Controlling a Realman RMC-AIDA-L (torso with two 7-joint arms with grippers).
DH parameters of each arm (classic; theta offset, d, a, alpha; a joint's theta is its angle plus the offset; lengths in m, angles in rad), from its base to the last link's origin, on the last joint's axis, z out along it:
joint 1: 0 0.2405 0 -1.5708
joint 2: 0 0 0 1.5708
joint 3: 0 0.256 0 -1.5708
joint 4: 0 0 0 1.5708
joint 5: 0 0.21 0 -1.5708
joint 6: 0 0 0 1.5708
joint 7: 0 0.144 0 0
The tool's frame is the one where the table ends.
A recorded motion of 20 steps. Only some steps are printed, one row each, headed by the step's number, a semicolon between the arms.
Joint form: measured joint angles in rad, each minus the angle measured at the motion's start. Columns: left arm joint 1, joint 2, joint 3, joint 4, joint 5, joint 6, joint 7; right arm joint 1, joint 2, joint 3, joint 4, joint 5, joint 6, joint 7.
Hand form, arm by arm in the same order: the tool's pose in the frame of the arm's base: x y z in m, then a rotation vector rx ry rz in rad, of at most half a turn. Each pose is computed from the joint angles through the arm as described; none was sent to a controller.
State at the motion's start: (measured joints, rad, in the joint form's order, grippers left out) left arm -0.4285 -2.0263 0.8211 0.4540 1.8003 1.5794 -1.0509; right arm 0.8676 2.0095 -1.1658 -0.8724 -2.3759 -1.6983 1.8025
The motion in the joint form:
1: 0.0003 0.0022 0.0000 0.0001 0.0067 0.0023 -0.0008; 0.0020 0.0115 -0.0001 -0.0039 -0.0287 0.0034 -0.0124
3: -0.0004 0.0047 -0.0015 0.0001 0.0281 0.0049 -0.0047; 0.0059 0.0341 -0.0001 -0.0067 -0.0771 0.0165 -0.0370
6: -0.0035 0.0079 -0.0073 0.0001 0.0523 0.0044 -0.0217; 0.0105 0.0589 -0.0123 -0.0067 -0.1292 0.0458 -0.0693
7: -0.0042 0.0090 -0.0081 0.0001 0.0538 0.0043 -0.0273; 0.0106 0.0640 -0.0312 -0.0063 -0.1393 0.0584 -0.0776
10: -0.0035 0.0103 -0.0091 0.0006 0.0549 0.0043 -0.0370; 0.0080 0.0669 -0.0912 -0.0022 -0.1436 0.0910 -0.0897
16: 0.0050 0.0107 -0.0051 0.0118 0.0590 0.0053 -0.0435; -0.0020 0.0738 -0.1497 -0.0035 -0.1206 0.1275 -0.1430
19: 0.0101 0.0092 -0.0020 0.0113 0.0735 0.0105 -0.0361; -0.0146 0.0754 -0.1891 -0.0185 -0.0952 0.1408 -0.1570
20: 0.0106 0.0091 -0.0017 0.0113 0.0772 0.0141 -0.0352; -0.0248 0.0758 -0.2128 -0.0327 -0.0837 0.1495 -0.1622
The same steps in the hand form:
1: -0.2922 0.2874 -0.0148 -2.7217 -0.4532 -0.7989; 0.1664 0.3696 -0.0109 3.0164 -0.2273 0.3870
3: -0.2940 0.2858 -0.0153 -2.7408 -0.4576 -0.7802; 0.1673 0.3686 -0.0179 3.0145 -0.1775 0.4348
6: -0.2959 0.2853 -0.0152 -2.7565 -0.4794 -0.7600; 0.1684 0.3684 -0.0271 3.0154 -0.1027 0.4968
7: -0.2961 0.2855 -0.0148 -2.7569 -0.4862 -0.7589; 0.1688 0.3679 -0.0307 3.0112 -0.0708 0.5245
10: -0.2967 0.2855 -0.0142 -2.7558 -0.5001 -0.7585; 0.1706 0.3669 -0.0382 2.9984 -0.0012 0.5839
16: -0.2987 0.2838 -0.0132 -2.7587 -0.5054 -0.7468; 0.1697 0.3639 -0.0480 2.9831 0.1247 0.5882
19: -0.3003 0.2799 -0.0152 -2.7760 -0.5020 -0.7358; 0.1679 0.3608 -0.0526 2.9758 0.1783 0.5786
20: -0.3004 0.2790 -0.0155 -2.7815 -0.5006 -0.7355; 0.1672 0.3592 -0.0547 2.9746 0.2084 0.5778

